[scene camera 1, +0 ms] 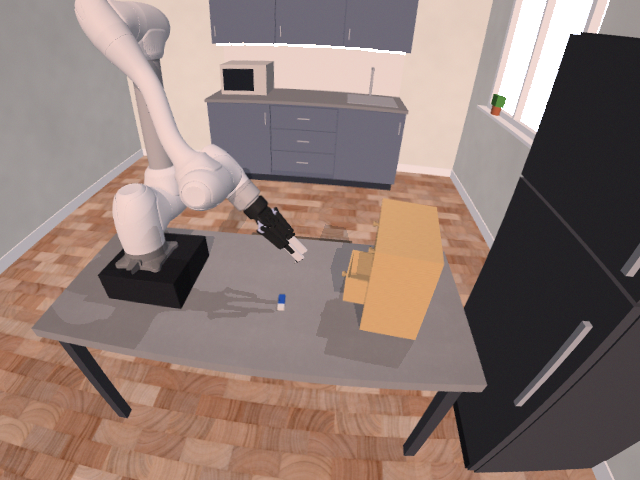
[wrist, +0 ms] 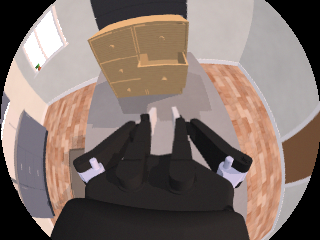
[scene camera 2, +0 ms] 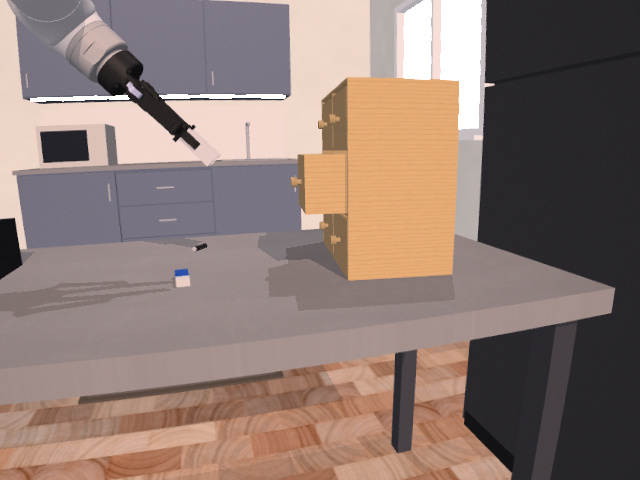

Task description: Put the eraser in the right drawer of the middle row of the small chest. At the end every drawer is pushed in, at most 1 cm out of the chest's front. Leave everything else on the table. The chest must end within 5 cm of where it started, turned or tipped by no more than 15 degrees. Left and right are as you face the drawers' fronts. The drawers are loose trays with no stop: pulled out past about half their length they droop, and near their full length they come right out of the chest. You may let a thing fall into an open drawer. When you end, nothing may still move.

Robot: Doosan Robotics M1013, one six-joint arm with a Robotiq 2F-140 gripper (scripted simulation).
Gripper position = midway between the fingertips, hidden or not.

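Note:
You'd see a small wooden chest [scene camera 2: 402, 133] here, and scene camera 1 [scene camera 1: 408, 260] shows the chest too. There's a drawer [scene camera 2: 322, 179], a drawer [scene camera 2: 340, 238] as well, and also a drawer [scene camera 2: 339, 123], plus a drawer [wrist: 117, 43]. As for my gripper [scene camera 2: 214, 160], you can find it in scene camera 1 [scene camera 1: 302, 255] and in the wrist view [wrist: 164, 113] too.

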